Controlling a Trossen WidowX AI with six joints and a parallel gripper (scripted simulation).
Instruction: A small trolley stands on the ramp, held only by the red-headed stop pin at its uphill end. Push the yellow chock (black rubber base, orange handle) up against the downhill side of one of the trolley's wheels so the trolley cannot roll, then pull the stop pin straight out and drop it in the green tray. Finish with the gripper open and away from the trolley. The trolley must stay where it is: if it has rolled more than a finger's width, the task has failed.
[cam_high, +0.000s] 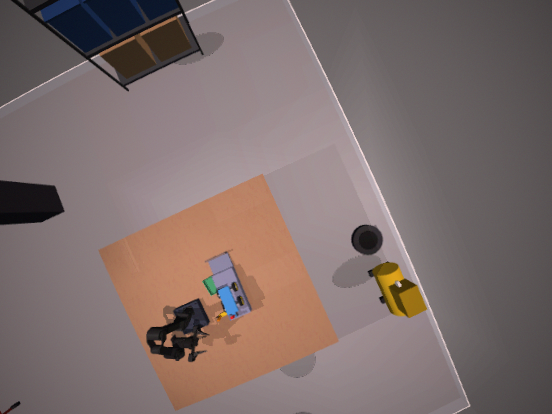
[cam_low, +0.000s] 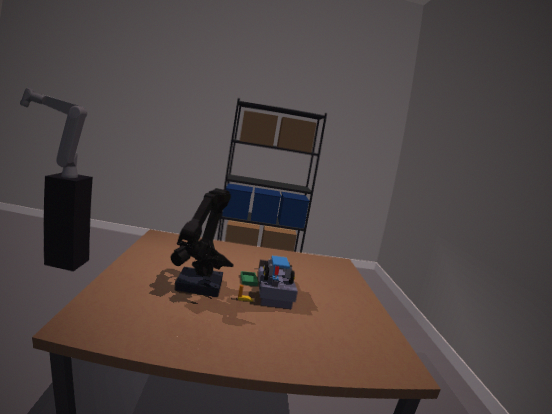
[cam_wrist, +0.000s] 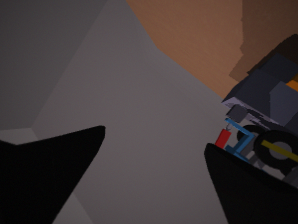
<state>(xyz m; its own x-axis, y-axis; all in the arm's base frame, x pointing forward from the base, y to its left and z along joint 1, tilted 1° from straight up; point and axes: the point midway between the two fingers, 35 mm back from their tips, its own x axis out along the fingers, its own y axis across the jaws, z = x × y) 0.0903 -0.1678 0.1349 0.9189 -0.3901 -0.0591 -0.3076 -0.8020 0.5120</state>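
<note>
Right now the yellow chock is 160 mm below my gripper tip, 80 mm ahead of it and 60 mm to the left of it. Round my gripper tip: blue trolley 210 mm ahead, 180 mm to the left, 60 mm below; then grey ramp 210 mm ahead, 190 mm to the left, 130 mm below; then red-headed stop pin 190 mm ahead, 70 mm to the left, 50 mm below.
</note>
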